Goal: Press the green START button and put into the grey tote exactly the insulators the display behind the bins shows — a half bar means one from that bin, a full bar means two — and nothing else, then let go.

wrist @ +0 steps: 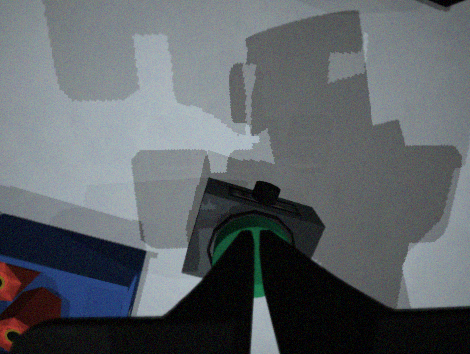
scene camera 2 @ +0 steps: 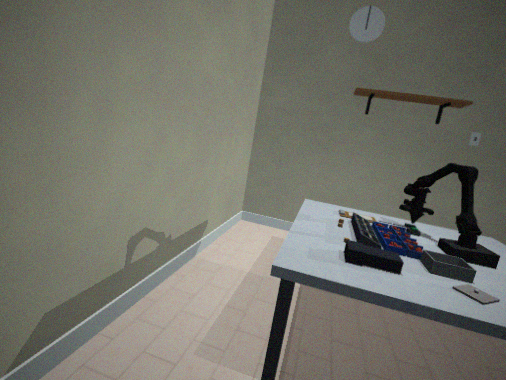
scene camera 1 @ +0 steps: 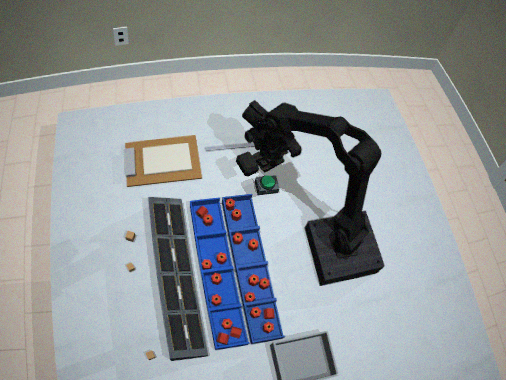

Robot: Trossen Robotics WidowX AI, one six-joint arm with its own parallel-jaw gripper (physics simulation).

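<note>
The green START button (scene camera 1: 268, 182) (scene camera 2: 411, 228) (wrist: 255, 222) sits on a dark box. My gripper (scene camera 1: 270, 164) (scene camera 2: 414, 220) (wrist: 255, 241) is shut and empty; in the wrist view its fingertips overlap the button, but whether they touch it cannot be told. Blue bins (scene camera 1: 210, 245) (wrist: 100, 295) in two columns hold red-orange insulators (scene camera 1: 236, 214) (wrist: 10, 334), some upright, some on their sides. The long grey display (scene camera 1: 202, 345) stands left of the bins in scene camera 1; its dark panels show no clearly lit bars. The grey tote (scene camera 1: 330, 352) (scene camera 2: 447, 265) looks empty.
In scene camera 1, a brown clipboard (scene camera 1: 197, 165) and a thin grey strip (scene camera 1: 225, 148) lie beyond the bins. Small wooden blocks (scene camera 1: 130, 235) lie left of the display. In scene camera 2, a black box (scene camera 2: 372, 257) and a flat plate (scene camera 2: 476, 293) lie near the table edge.
</note>
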